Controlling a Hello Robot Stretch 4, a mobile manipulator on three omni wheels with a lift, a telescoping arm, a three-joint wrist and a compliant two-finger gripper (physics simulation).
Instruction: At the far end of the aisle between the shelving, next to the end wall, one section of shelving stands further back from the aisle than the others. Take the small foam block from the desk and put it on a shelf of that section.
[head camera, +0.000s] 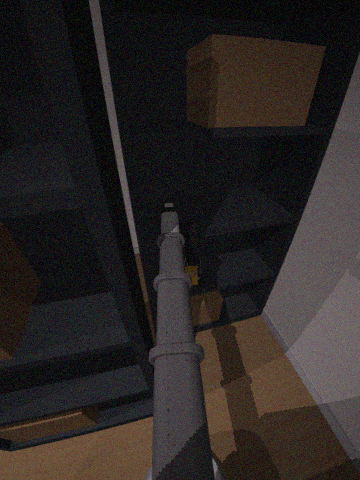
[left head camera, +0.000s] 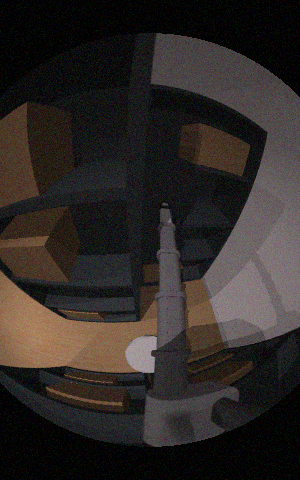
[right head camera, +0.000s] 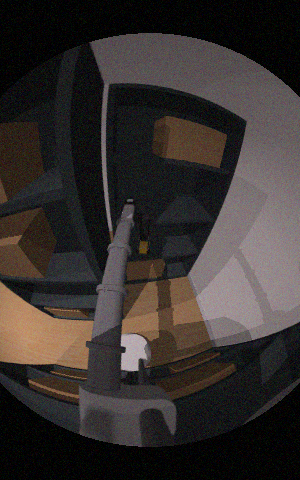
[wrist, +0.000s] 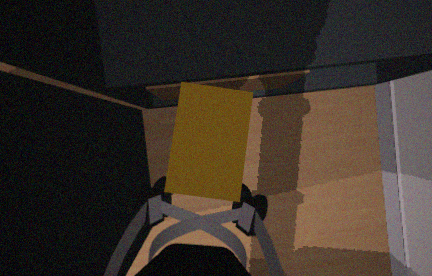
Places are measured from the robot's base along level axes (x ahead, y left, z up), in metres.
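Pixels of known places: gripper, between the fingertips: (right head camera: 142, 253) (wrist: 202, 196); robot's base, origin of its link: (left head camera: 146, 352) (right head camera: 130, 350).
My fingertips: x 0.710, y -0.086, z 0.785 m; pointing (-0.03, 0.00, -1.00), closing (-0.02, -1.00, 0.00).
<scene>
For each thing: its top centre in the pictures, then the offset to it from my fingertips. "pt": a spot on its surface instead.
- yellow foam block, centre of its top: (wrist: 209, 145) (head camera: 191, 270) (right head camera: 143, 244) dx +0.052, dy -0.003, dz +0.045 m
- nearer shelving section, a spot on its surface: (head camera: 75, 320) (left head camera: 99, 267) pt dx -0.264, dy +0.401, dz +0.178 m
- large carton, centre of its top: (head camera: 251, 47) (right head camera: 189, 124) (left head camera: 216, 132) dx +0.384, dy -0.263, dz +0.905 m
- low carton, centre of its top: (head camera: 188, 290) (right head camera: 143, 256) (left head camera: 161, 259) dx +0.339, dy -0.021, dz -0.466 m
The yellow foam block (wrist: 209, 142) (head camera: 192, 275) (right head camera: 144, 247) is held between the fingertips of my gripper (wrist: 202, 196), which is shut on it. The set-back shelving section (head camera: 246, 270) (left head camera: 204, 216) (right head camera: 184, 212) stands beside the end wall, with several shelf levels. My arm reaches out toward this section. In the wrist view the block's far end overlaps the section's low front edge, with a dark shelf surface beyond. The gap between block and shelf is hard to judge. The block is hidden in the left head view.
The end wall (head camera: 320, 225) (wrist: 415, 145) is on the right. The nearer shelving section (head camera: 75, 320) (left head camera: 102, 270) projects on the left, its dark side close to the arm. A large carton (head camera: 265, 82) (right head camera: 195, 142) sits high in the set-back section; a low carton (head camera: 207, 307) (right head camera: 145, 270) is near its bottom.
</scene>
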